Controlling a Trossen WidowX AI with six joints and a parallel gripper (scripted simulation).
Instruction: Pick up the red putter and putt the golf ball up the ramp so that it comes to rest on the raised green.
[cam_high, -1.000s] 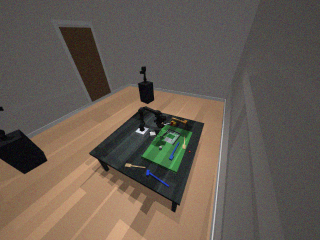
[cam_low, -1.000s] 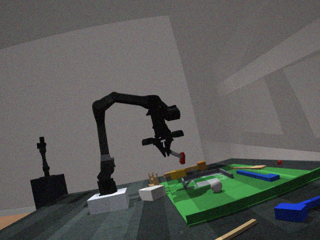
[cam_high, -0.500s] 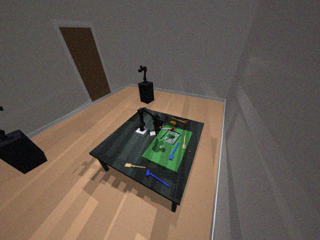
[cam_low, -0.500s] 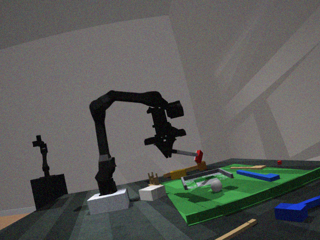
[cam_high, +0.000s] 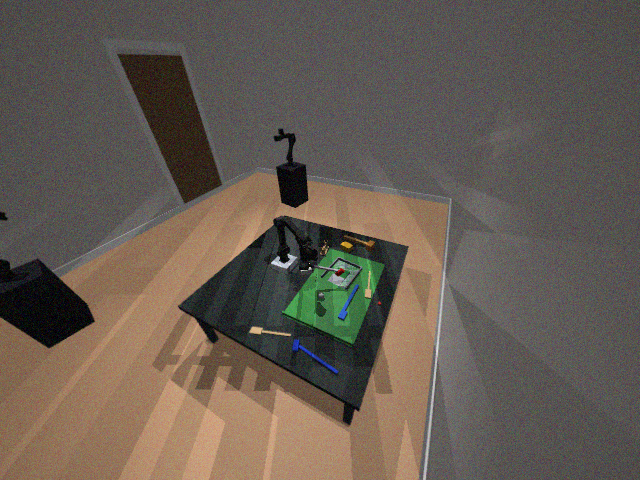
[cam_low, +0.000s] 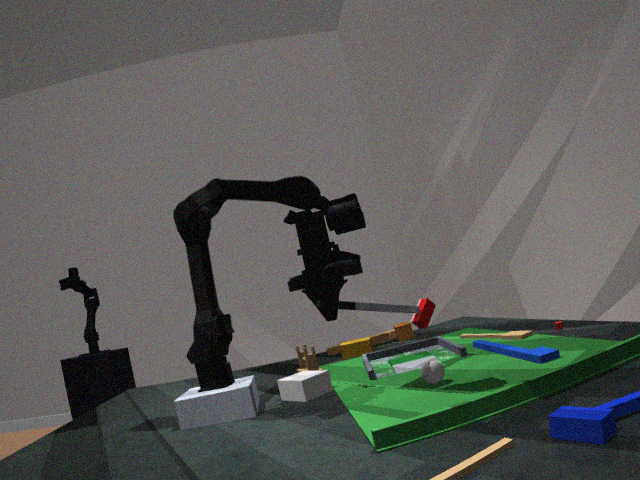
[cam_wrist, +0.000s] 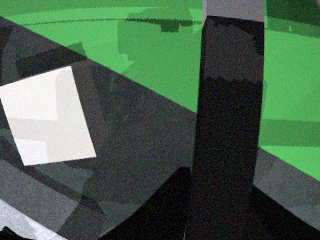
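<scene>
The white block lies 90 mm behind my gripper tip, 90 mm to the left of it and 130 mm below it. Also, from my gripper tip: white golf ball (160 mm ahead, 40 mm to the right, 130 mm below); small red cube (500 mm ahead, 140 mm to the left, 150 mm below); green mat (210 mm ahead, 100 mm to the left, 150 mm below).
</scene>
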